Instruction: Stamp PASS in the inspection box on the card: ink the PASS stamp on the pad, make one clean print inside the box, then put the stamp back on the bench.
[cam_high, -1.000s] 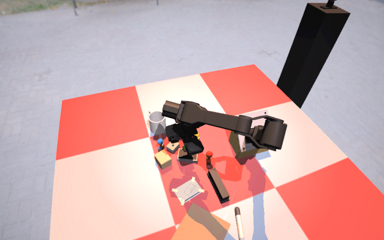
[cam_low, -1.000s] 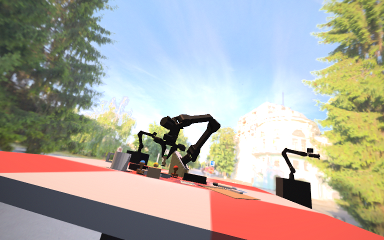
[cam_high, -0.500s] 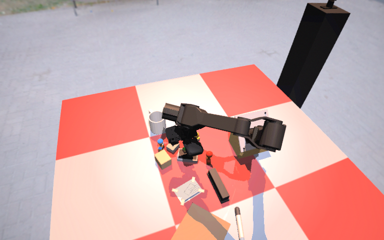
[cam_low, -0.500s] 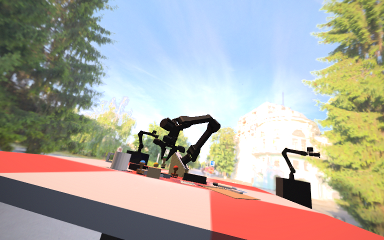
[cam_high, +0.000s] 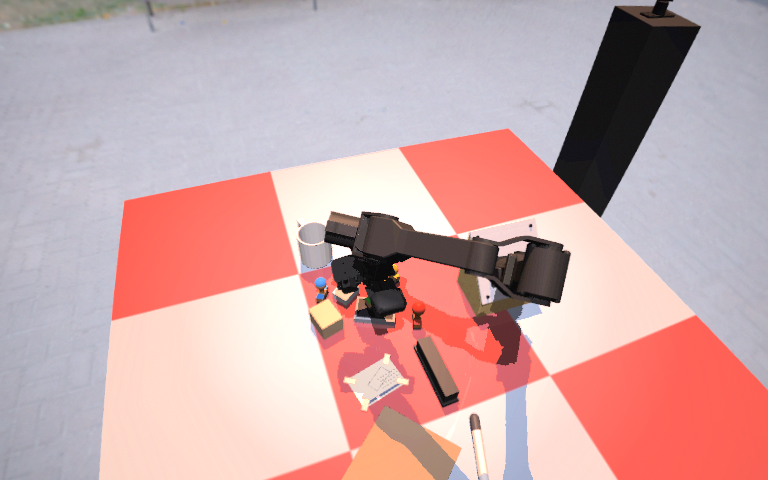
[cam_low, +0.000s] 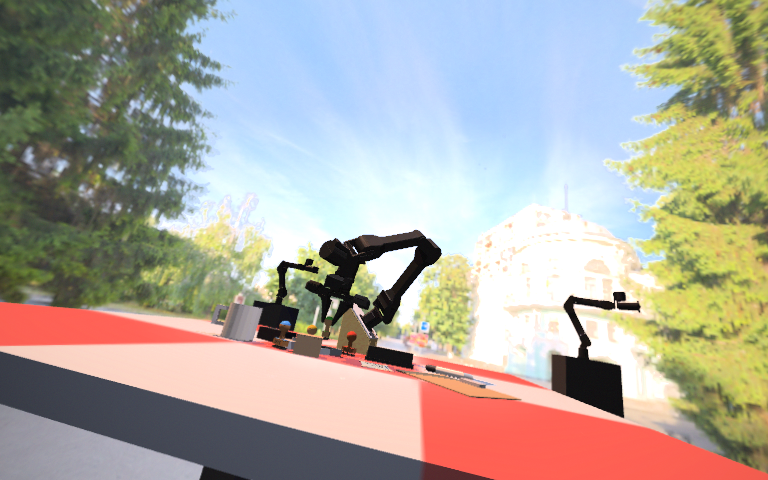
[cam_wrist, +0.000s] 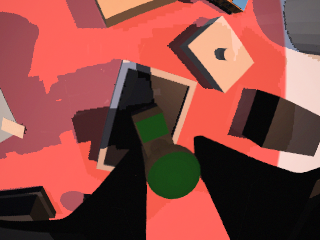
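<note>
The ink pad is 7 cm below my gripper tip and 1 cm behind it. The rest, counted from my gripper tip: red-knobbed stamp (9 cm behind, 6 cm below, 5 cm to the left); then green-knobbed PASS stamp (2 cm below, 1 cm behind); then tan block (10 cm ahead, 5 cm below, 1 cm to the left).
</note>
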